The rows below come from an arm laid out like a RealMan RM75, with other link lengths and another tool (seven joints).
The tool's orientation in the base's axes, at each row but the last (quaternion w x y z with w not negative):
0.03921 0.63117 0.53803 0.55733
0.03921 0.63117 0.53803 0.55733
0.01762 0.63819 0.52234 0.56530
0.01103 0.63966 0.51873 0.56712
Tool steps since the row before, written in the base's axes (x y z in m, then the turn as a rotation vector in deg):
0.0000 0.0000 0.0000 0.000 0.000 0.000
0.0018 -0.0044 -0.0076 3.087 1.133 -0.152
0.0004 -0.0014 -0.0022 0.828 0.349 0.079
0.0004 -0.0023 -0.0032 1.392 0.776 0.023
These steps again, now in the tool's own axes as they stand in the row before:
0.0000 0.0000 0.0000 0.000 0.000 0.000
-0.0086 -0.0020 0.0018 0.101 1.389 2.983
-0.0026 -0.0005 0.0003 0.142 0.426 0.782
-0.0039 -0.0006 0.0001 0.289 0.562 1.463

